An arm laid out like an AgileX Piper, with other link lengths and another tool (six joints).
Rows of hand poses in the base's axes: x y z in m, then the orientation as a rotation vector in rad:
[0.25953 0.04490 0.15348 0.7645 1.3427 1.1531]
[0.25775 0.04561 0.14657 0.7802 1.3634 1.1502]
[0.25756 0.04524 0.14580 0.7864 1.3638 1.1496]
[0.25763 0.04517 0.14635 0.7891 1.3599 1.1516]
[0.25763 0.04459 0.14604 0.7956 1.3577 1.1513]
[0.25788 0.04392 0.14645 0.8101 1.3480 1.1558]
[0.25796 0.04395 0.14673 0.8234 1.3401 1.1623]
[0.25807 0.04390 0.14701 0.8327 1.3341 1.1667]
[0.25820 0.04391 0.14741 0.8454 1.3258 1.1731]
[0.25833 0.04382 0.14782 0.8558 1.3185 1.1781]
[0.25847 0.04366 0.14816 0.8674 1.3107 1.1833]
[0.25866 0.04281 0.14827 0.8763 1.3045 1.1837]
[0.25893 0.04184 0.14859 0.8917 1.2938 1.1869]
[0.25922 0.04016 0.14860 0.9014 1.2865 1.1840]
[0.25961 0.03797 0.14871 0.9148 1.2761 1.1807]
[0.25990 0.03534 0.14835 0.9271 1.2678 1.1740]
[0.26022 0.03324 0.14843 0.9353 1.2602 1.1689]
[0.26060 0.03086 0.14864 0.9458 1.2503 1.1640]
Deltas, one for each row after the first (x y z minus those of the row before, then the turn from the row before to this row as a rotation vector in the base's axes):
[-0.00178 0.00071 -0.00691 0.0014 0.0242 0.0026]
[-0.00019 -0.00037 -0.00077 0.0030 0.0038 -0.0025]
[0.00007 -0.00007 0.00055 0.0038 -0.0015 -0.0016]
[0.00000 -0.00058 -0.00031 0.0041 0.0021 -0.0037]
[0.00025 -0.00067 0.00041 0.0135 0.0008 -0.0071]
[0.00008 0.00003 0.00028 0.0136 0.0013 -0.0044]
[0.00011 -0.00005 0.00028 0.0096 0.0006 -0.0034]
[0.00013 0.00001 0.00040 0.0134 0.0008 -0.0044]
[0.00013 -0.00009 0.00041 0.0109 0.0003 -0.0040]
[0.00014 -0.00016 0.00034 0.0119 0.0007 -0.0045]
[0.00019 -0.00085 0.00011 0.0070 0.0008 -0.0059]
[0.00027 -0.00097 0.00032 0.0137 0.0011 -0.0085]
[0.00029 -0.00168 0.00001 0.0058 0.0009 -0.0089]
[0.00039 -0.00219 0.00011 0.0086 0.0010 -0.0119]
[0.00029 -0.00263 -0.00036 0.0053 0.0023 -0.0127]
[0.00032 -0.00210 0.00008 0.0037 0.0002 -0.0100]
[0.00038 -0.00238 0.00021 0.0059 -0.0001 -0.0117]

